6 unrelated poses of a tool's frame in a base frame.
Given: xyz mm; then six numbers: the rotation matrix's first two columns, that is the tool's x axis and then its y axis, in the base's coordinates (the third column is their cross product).
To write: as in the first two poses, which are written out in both.
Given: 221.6 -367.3 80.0 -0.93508 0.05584 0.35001 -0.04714 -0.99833 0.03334
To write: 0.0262 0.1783 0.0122 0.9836 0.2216 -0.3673 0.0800
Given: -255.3 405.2 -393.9 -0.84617 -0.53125 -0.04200 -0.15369 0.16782 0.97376
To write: 0.1565 0.2289 -0.7479 -0.6031 -0.2553 0.4052 -0.3939
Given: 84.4 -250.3 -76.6 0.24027 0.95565 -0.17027 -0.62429 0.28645 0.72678
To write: 0.7403 0.2685 0.3085 0.5336 0.0844 -0.2503 -0.0766
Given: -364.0 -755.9 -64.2 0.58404 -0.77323 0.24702 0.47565 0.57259 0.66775
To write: 0.8454 0.2780 -0.2676 -0.3693 -0.3640 -0.7559 -0.0642
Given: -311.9 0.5 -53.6 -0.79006 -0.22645 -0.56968 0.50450 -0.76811 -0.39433
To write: 0.2018 0.2535 0.2743 -0.9054 -0.3119 0.0005 -0.0536
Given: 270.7 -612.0 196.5 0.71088 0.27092 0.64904 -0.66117 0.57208 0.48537
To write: 0.8469 0.3718 -0.2624 0.2752 0.2707 -0.6120 0.1965
